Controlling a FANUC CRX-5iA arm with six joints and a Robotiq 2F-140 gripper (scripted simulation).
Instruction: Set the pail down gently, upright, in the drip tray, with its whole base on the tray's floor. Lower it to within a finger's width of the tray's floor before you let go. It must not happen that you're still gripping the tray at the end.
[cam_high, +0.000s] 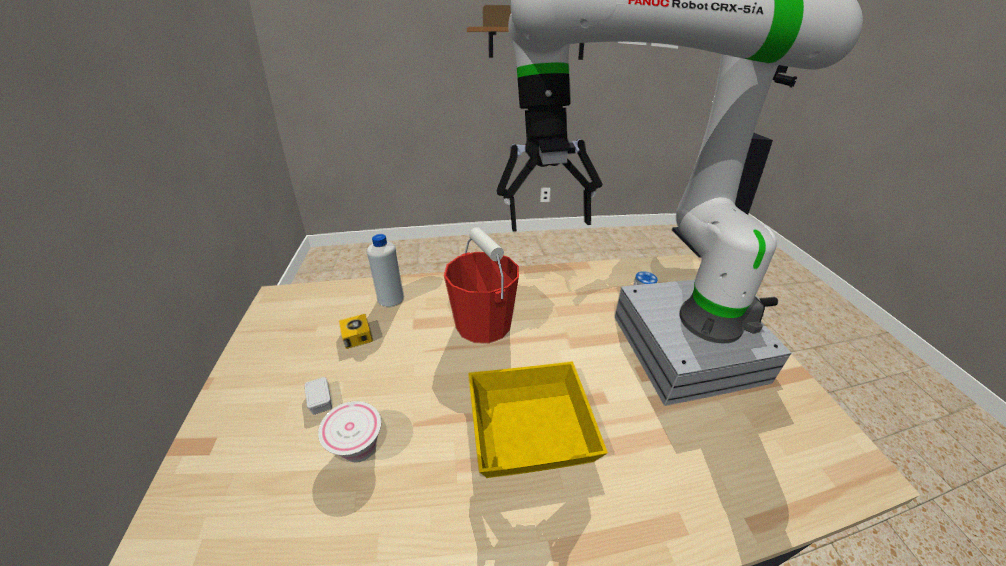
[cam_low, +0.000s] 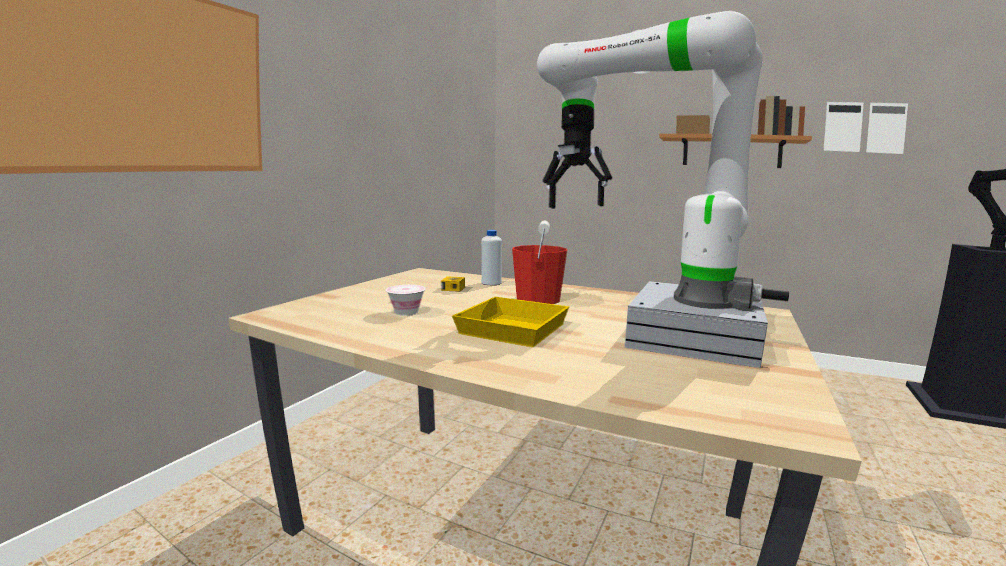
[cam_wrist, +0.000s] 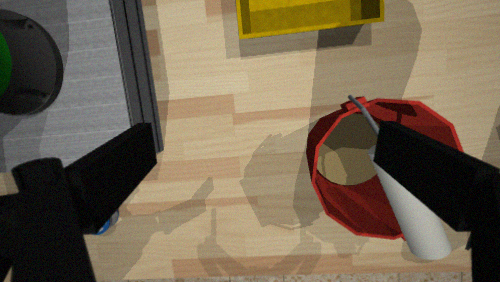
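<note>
My gripper is now 130 mm short of the pail handle, 110 mm above it and 60 mm to the left of it. From my hand the other things lie so: yellow drip tray: 300 mm below, 240 mm to the left, 70 mm ahead; red pail: 170 mm below, 130 mm ahead, 60 mm to the right; white bottle: 390 mm ahead, 220 mm below, 190 mm to the right.
</note>
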